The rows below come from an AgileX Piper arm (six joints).
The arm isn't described. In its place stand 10 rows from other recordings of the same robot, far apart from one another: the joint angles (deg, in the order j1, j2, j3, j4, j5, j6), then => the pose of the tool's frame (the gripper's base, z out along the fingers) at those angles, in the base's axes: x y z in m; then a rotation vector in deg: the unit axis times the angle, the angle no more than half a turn.
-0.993, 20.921, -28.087, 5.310, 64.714, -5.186 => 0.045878, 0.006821, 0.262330, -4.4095, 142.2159, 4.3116
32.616, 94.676, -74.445, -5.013, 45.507, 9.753 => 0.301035, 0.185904, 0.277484, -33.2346, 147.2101, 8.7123
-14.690, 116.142, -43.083, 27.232, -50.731, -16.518 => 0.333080, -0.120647, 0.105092, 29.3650, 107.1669, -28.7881
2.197, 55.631, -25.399, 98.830, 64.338, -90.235 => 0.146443, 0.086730, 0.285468, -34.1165, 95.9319, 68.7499
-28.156, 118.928, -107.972, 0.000, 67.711, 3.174 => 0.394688, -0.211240, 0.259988, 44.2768, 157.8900, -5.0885
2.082, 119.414, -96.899, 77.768, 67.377, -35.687 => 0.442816, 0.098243, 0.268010, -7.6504, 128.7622, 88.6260
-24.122, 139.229, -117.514, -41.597, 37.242, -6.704 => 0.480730, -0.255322, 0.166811, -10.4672, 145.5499, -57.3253
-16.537, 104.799, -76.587, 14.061, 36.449, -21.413 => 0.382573, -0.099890, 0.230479, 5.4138, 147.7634, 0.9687
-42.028, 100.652, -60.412, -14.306, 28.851, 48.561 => 0.251362, -0.241156, 0.185912, 98.2074, 117.8245, -11.0837
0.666, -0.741, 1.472, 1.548, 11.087, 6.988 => 0.055889, 0.001122, 0.187732, 6.4028, 96.6934, 7.1287
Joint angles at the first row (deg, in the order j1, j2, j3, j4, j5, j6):
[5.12, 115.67, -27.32, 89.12, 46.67, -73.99]
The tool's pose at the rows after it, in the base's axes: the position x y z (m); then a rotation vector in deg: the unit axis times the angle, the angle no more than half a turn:
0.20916, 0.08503, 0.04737, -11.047, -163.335, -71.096
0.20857, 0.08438, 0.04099, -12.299, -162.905, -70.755
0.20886, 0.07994, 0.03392, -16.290, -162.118, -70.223
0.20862, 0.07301, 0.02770, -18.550, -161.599, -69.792
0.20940, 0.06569, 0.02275, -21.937, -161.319, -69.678
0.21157, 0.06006, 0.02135, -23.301, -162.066, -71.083
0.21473, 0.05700, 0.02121, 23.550, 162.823, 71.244
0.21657, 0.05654, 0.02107, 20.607, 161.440, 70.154
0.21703, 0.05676, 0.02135, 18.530, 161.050, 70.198
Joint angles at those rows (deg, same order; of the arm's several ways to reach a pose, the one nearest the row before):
[5.12, 117.00, -27.31, 92.10, 46.55, -76.95]
[4.98, 118.73, -27.32, 93.46, 46.55, -78.30]
[3.83, 120.63, -27.32, 94.73, 46.54, -78.70]
[1.96, 122.31, -27.31, 94.71, 46.54, -79.65]
[-0.02, 123.65, -27.31, 95.30, 46.54, -80.41]
[-1.70, 124.22, -27.31, 96.37, 47.14, -82.53]
[-2.39, 124.22, -27.32, 98.51, 47.09, -85.26]
[-2.39, 124.22, -27.31, 100.14, 47.02, -88.81]
[-2.40, 124.22, -27.41, 100.03, 47.23, -90.07]

